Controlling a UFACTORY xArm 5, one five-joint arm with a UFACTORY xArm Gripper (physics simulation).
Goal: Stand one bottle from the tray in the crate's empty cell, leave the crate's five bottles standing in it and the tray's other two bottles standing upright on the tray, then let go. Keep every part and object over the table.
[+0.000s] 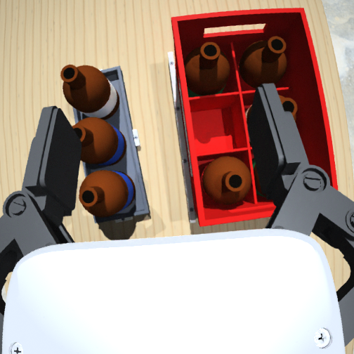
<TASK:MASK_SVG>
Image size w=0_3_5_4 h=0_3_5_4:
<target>gripper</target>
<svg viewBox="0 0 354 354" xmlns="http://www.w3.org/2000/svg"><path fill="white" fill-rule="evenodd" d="M275 84L263 83L255 88L247 123L247 131L249 133L261 192L265 194L266 199L273 199L273 204L275 205L273 214L270 216L265 228L128 240L74 242L62 222L63 216L71 216L75 206L81 140L60 107L55 105L43 107L34 138L32 138L22 188L6 197L2 206L3 215L0 217L0 354L345 354L344 347L354 337L354 202L330 185L329 176L324 169L308 163L294 117L290 111L284 111ZM13 271L8 284L5 303L1 296L1 289L6 282L6 276L9 272ZM310 232L313 232L331 247L339 249L343 254L343 258L350 266L350 277L337 291L334 287L332 273L320 244L310 237Z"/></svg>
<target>brown bottle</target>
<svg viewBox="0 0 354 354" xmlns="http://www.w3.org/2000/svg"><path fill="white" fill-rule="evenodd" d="M81 182L79 201L84 209L93 216L106 217L116 214L131 204L136 192L132 179L122 171L93 171Z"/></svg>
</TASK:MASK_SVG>
